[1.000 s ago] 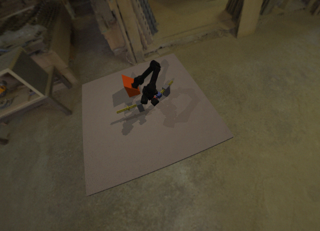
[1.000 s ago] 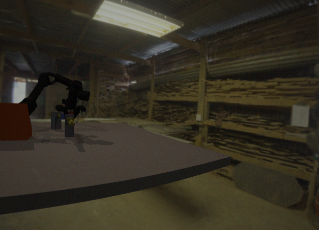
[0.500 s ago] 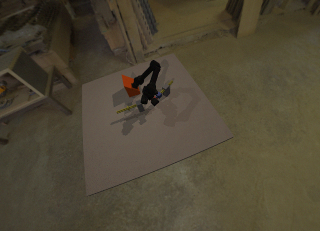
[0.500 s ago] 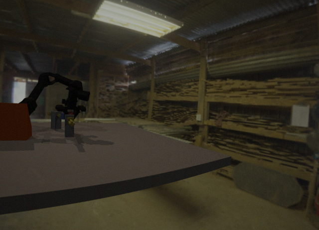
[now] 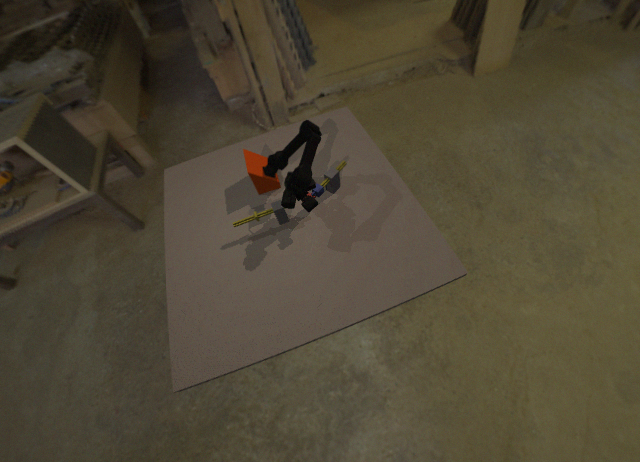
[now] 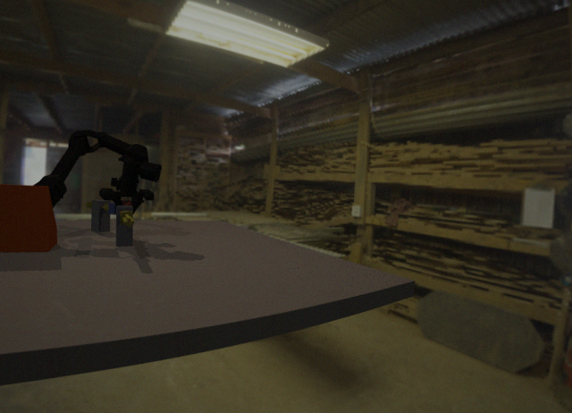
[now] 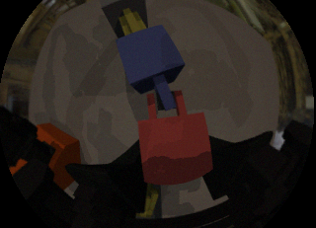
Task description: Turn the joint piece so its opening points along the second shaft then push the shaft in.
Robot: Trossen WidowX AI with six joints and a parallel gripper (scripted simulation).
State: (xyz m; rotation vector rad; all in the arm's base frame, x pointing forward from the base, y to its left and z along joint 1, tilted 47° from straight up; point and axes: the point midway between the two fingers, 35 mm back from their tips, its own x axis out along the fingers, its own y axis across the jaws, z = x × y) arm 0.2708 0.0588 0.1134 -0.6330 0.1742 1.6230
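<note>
My gripper tip is now 30 mm below the red square joint piece and 10 mm to the right of it.
</note>
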